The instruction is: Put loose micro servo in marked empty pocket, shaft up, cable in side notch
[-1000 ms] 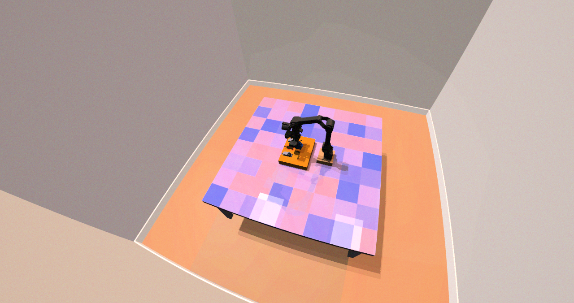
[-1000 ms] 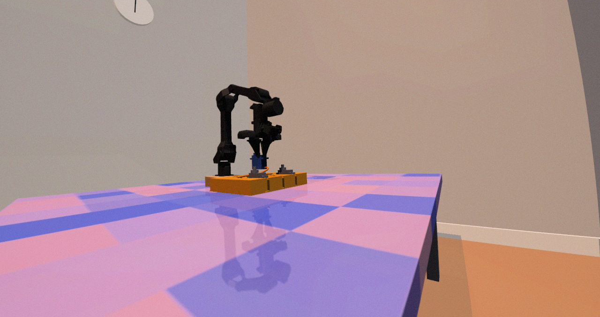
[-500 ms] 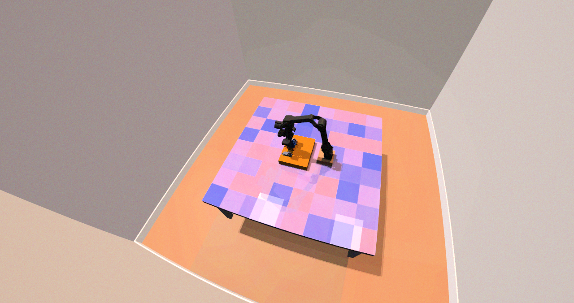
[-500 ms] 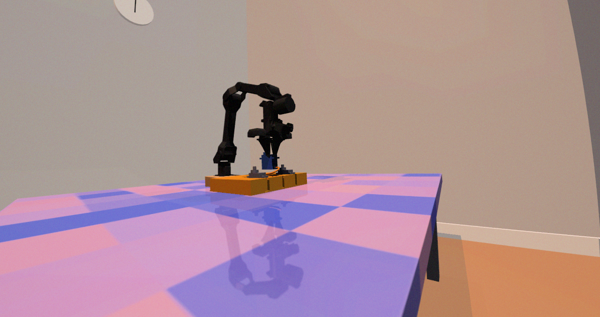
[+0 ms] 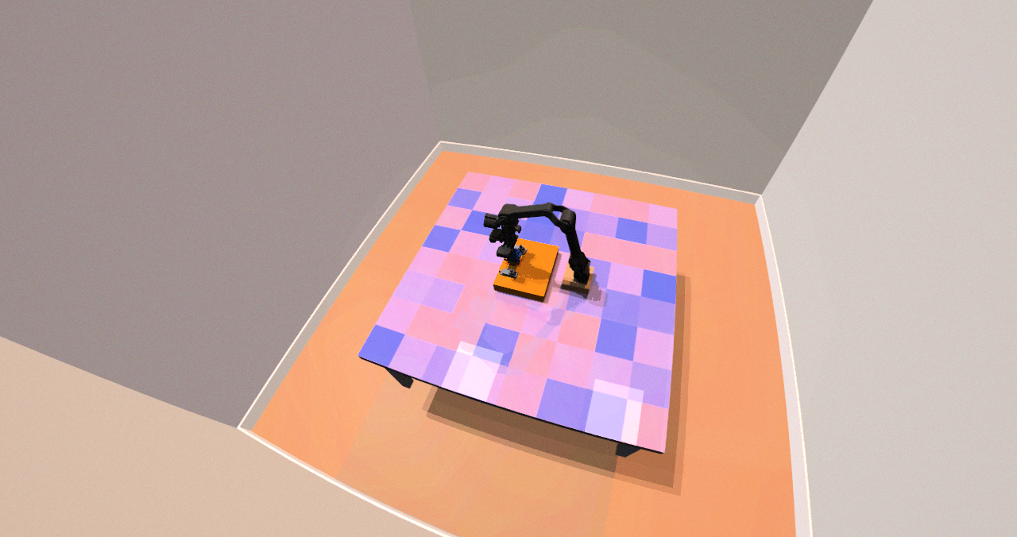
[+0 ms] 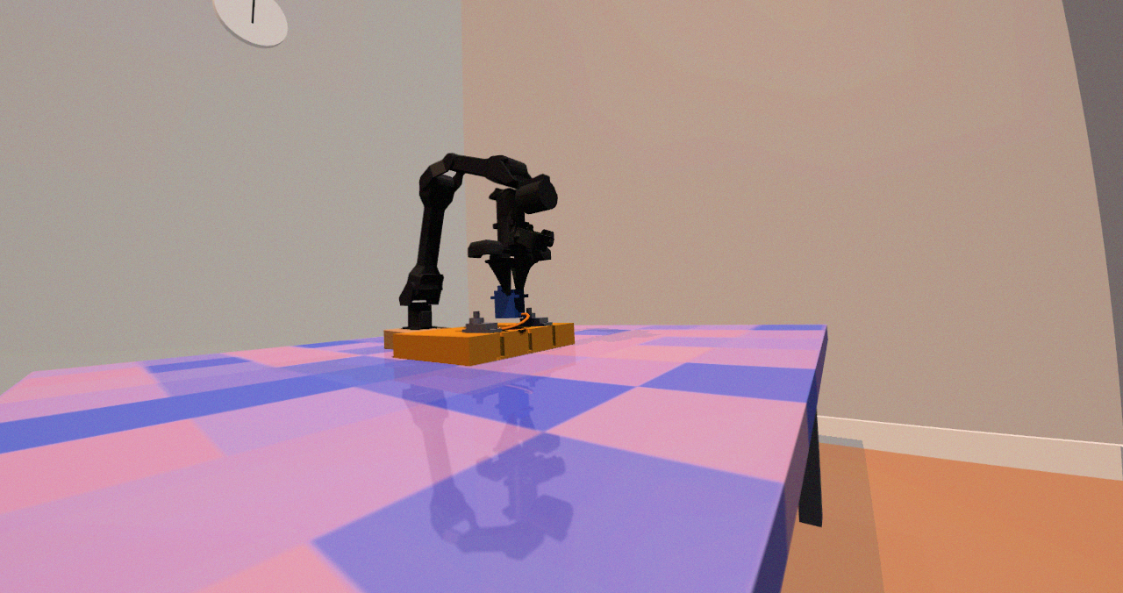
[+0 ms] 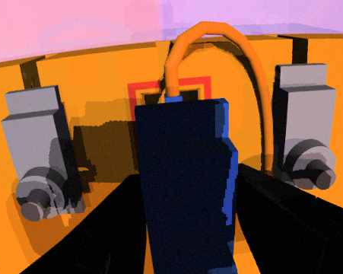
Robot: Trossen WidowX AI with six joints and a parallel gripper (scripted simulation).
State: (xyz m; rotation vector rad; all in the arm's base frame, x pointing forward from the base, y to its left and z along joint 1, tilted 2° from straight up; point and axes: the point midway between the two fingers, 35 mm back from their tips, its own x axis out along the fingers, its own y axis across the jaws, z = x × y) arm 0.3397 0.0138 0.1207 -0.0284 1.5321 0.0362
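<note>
My gripper tip is 12 cm past the orange deck, 9 cm above it and 1 cm to the left of it.
</note>
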